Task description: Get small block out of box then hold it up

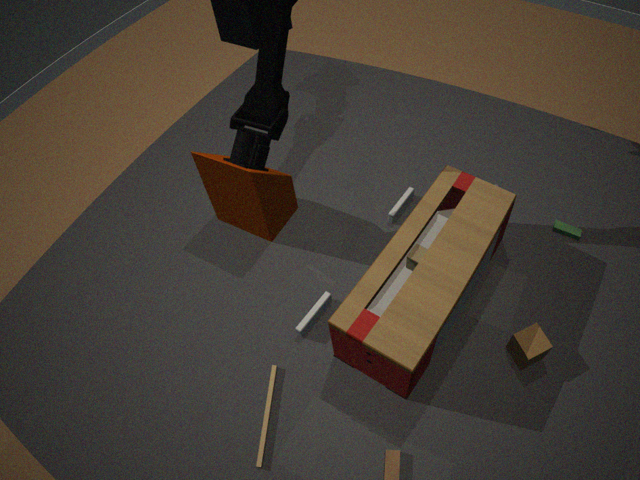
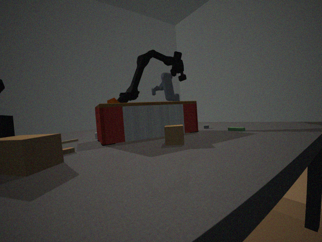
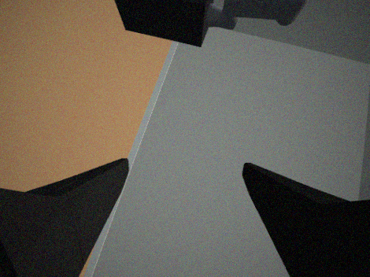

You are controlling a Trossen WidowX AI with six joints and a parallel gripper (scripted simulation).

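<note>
Right now the clear-fronted box is 60 cm to the right of my gripper tip, 54 cm ahead of it and 37 cm below it. From my gripper tip the other things lie so: tan cube 78 cm ahead, 61 cm to the right, 40 cm below; green block 75 cm ahead, 42 cm below, 31 cm to the right; thin wooden stick 95 cm to the right, 49 cm ahead, 42 cm below.
</note>
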